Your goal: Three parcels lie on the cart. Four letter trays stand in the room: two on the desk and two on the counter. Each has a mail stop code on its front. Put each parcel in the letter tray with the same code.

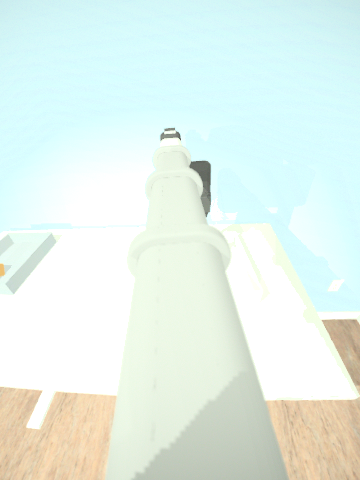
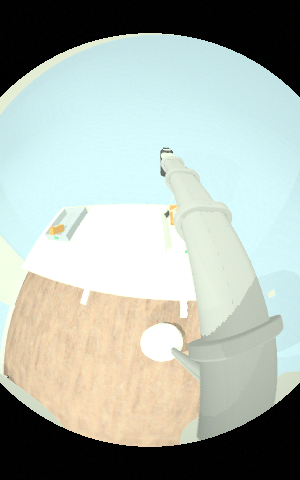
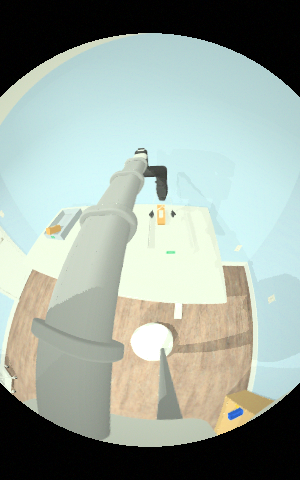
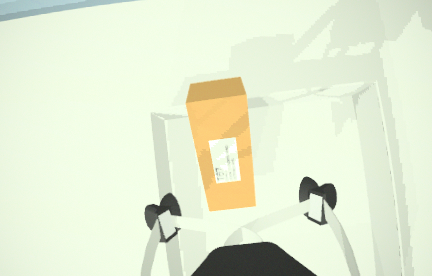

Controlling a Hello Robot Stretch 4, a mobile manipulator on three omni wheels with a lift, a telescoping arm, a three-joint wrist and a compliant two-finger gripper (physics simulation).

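Places are measured from the robot's base along level axes (x ahead, y right, z down), in centimetres.
Where they show: gripper, fingertip midpoint: (image 3: 161,216) (image 4: 239,201); robot's base, link origin: (image 2: 160,341) (image 3: 152,340).
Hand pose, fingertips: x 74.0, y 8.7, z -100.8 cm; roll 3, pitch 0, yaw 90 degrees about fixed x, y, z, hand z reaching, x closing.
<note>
Each offset is from my fingertips to the top centre of the thing. Level surfaces: height alone.
My gripper (image 4: 239,201) (image 3: 162,214) is open, its fingertips apart in front of the near end of an orange parcel (image 4: 224,122) (image 3: 161,215) (image 2: 173,215). The parcel bears a white label, blurred. It lies lengthwise at the left back of a white tray @[dz +2.3, dx -6.4, dy +4.0 cm] (image 4: 162,150) (image 3: 151,235), its far end reaching over the back wall. A second, grey tray @[dz +2.3, dx +7.2, dy -86.6 cm] (image 1: 32,255) (image 2: 75,225) (image 3: 73,222) at the left holds another orange parcel (image 1: 1,270) (image 2: 56,229) (image 3: 53,229). A blue parcel (image 3: 235,414) lies on a tan surface at the lower right. Tray codes are unreadable.
Both trays stand on a white table @[dz +8.6 cm] (image 1: 70,340) (image 2: 115,260) (image 3: 195,280) against a pale blue wall. My long arm (image 1: 187,320) (image 2: 225,265) (image 3: 87,255) spans above it. A white round object (image 2: 161,342) (image 3: 151,342) shows over the wooden floor.
</note>
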